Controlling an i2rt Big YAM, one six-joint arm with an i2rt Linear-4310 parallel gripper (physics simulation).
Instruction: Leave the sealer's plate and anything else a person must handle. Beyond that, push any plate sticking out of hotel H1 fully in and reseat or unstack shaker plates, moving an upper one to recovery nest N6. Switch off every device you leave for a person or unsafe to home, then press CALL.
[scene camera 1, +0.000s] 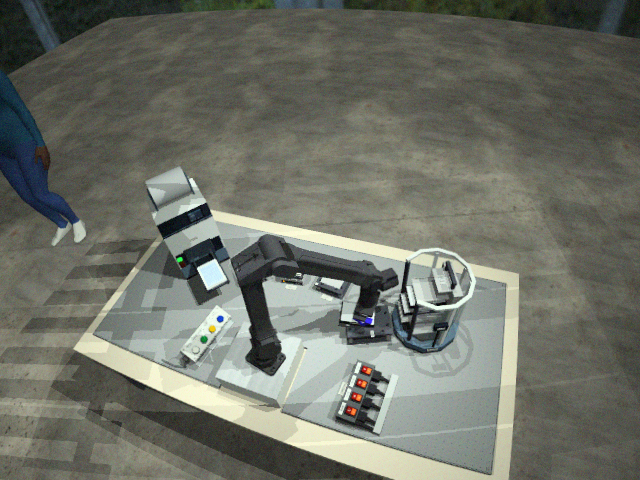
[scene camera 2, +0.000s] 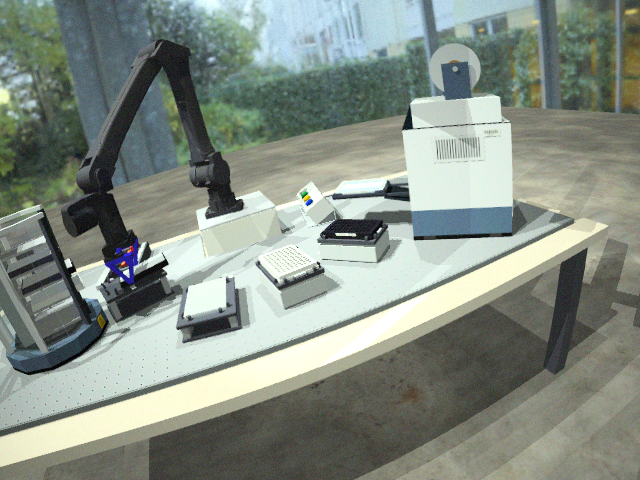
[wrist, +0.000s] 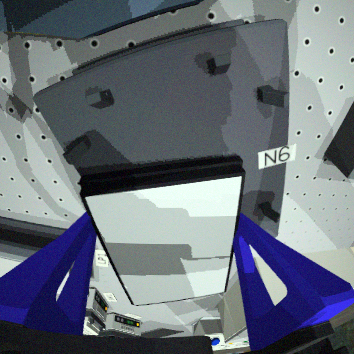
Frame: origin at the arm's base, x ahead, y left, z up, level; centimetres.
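Where they show: gripper, fingertip midpoint: (scene camera 1: 365, 315) (scene camera 2: 133, 275) (wrist: 167, 217); arm's base, origin of the base link: (scene camera 1: 265, 358) (scene camera 2: 225, 210).
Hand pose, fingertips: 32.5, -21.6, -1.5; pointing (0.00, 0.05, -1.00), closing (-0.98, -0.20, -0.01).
Observation:
Each offset is from my fingertips to the top centre of the thing, as dx, dy, dz. "spot": to the spot under its first point.
My gripper (scene camera 1: 366, 318) (scene camera 2: 125, 264) (wrist: 167, 217) is shut on a plate {-1.1, +2.6, +2.3} (wrist: 167, 245) with a pale top and black sides. It holds the plate above the dark nest N6 {-1.1, -1.6, +0.4} (scene camera 1: 383, 326) (wrist: 175, 115), off to one side of the nest's corner posts in the wrist view. Hotel H1 (scene camera 1: 473, 285) (scene camera 2: 51, 355) stands beside N6 and holds plates. The sealer {-3.6, +84.8, +38.4} (scene camera 1: 192, 235) (scene camera 2: 460, 180) shows a green light, and its plate {-15.4, +61.4, +5.3} (scene camera 1: 211, 274) (scene camera 2: 361, 187) lies on the extended tray. A black plate {-0.6, +54.4, -0.3} (scene camera 2: 353, 228) and a white well plate {+9.2, +37.7, -0.3} (scene camera 2: 289, 261) sit on separate shaker boxes. Several power switches {spot: -27.7, -11.1, -2.2} (scene camera 1: 356, 396) glow red.
A white-topped plate {+13.2, +20.0, -2.5} (scene camera 2: 205, 298) sits on another dark nest {+13.2, +20.0, -2.3} (scene camera 2: 233, 322). The button panel {-35.5, +49.8, +1.2} (scene camera 1: 196, 345) (scene camera 2: 321, 211) with coloured buttons stands between the arm's base block (scene camera 1: 248, 379) (scene camera 2: 242, 232) and the sealer. A person (scene camera 1: 23, 149) stands beyond the table's sealer end.

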